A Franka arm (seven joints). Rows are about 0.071 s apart.
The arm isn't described. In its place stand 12 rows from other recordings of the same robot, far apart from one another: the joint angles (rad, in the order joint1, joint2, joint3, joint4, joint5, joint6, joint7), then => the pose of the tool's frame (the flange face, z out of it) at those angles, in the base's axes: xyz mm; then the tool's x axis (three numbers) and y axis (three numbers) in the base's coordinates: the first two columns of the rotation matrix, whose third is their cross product.
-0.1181, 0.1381, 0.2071, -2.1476, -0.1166, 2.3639, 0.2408 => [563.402 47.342 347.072 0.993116 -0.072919 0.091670 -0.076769 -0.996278 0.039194]
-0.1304, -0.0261, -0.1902, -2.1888, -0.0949, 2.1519, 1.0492 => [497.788 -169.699 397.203 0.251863 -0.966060 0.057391 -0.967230 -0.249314 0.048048]
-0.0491, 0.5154, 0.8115, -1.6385, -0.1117, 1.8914, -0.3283 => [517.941 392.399 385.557 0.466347 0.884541 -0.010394 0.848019 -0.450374 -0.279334]
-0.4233, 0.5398, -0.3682, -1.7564, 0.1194, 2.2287, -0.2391 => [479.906 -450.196 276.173 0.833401 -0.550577 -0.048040 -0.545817 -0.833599 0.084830]
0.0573, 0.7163, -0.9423, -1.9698, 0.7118, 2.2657, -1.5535 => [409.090 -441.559 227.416 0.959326 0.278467 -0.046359 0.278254 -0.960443 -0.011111]
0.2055, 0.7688, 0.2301, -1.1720, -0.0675, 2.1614, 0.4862 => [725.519 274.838 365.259 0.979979 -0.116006 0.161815 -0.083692 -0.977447 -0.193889]
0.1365, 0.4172, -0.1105, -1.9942, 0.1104, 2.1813, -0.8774 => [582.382 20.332 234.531 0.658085 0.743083 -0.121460 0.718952 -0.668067 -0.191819]
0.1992, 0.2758, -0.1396, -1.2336, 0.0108, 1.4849, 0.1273 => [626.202 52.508 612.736 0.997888 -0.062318 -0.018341 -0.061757 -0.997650 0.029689]
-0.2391, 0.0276, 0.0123, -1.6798, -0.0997, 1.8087, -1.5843 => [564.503 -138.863 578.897 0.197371 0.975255 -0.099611 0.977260 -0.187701 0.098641]
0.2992, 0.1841, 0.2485, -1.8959, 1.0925, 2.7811, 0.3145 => [569.882 290.976 468.993 0.787932 -0.609776 -0.085653 -0.410857 -0.417014 -0.810738]
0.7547, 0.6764, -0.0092, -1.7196, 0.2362, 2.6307, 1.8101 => [512.747 466.602 217.618 0.321559 -0.925462 -0.200300 -0.941176 -0.289183 -0.174817]
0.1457, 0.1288, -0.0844, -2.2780, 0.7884, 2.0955, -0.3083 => [499.636 64.995 286.824 0.968387 -0.067361 -0.240186 -0.196418 -0.799449 -0.567715]
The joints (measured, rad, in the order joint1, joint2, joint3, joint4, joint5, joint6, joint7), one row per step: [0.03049 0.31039 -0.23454 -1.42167 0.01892 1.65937 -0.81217]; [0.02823 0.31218 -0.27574 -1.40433 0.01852 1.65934 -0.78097]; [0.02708 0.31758 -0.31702 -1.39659 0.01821 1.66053 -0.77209]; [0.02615 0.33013 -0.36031 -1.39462 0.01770 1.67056 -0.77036]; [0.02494 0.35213 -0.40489 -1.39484 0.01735 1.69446 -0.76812]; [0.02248 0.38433 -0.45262 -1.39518 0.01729 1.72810 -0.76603]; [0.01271 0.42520 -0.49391 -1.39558 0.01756 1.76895 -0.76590]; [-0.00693 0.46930 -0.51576 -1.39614 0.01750 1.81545 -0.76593]
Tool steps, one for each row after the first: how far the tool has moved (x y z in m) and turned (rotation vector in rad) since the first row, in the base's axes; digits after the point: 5 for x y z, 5 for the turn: [-0.00318 -0.02366 0.00882 -0.01879 -0.01678 -0.07118]; [-0.00722 -0.04652 0.01126 -0.03505 -0.02090 -0.11951]; [-0.01062 -0.07035 0.00776 -0.05374 -0.02047 -0.16184]; [-0.01229 -0.09514 -0.00088 -0.07788 -0.02193 -0.20446]; [-0.01332 -0.12228 -0.01410 -0.10888 -0.02240 -0.24873]; [-0.01417 -0.15052 -0.03191 -0.14301 -0.02024 -0.28948]; [-0.01378 -0.17519 -0.05301 -0.17354 -0.01865 -0.31940]
